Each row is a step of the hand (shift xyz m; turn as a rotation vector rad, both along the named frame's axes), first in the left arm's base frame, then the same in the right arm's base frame.
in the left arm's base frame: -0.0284 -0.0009 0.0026 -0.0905 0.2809 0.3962
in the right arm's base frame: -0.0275 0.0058 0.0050 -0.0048 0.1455 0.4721
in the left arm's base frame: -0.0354 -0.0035 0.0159 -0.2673 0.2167 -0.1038
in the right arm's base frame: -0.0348 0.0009 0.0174 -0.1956 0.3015 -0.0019
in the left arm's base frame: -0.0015 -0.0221 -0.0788 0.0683 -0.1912 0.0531
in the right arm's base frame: -0.0082 0.0068 -0.0812 0.0117 -0.2088 -0.0178
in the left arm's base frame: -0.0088 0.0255 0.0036 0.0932 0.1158 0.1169
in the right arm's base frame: -0.0012 0.0242 0.0124 0.1229 0.0409 0.1378
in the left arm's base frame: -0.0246 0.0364 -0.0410 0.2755 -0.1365 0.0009
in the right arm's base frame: -0.0135 0.0532 -0.0246 0.2256 -0.1967 -0.0703
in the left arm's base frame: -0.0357 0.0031 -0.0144 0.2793 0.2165 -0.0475
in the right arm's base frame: -0.0334 0.0171 -0.0090 0.3289 0.1377 -0.0037
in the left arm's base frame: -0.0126 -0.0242 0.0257 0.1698 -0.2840 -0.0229
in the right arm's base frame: -0.0188 -0.0271 0.0178 0.0823 -0.2942 -0.1292
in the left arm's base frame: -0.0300 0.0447 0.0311 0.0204 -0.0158 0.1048
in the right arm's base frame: -0.0159 0.0380 0.0466 0.0157 -0.0547 0.0917
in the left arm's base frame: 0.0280 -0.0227 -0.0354 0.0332 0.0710 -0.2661
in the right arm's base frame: 0.0202 -0.0161 -0.0434 0.0503 0.1444 -0.2314
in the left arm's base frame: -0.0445 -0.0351 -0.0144 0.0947 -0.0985 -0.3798
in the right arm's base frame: -0.0527 -0.0151 -0.0203 0.0606 0.0129 -0.3989
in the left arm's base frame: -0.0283 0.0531 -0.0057 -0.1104 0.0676 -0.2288
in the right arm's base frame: -0.0121 0.0574 0.0144 -0.0881 0.1669 -0.1830
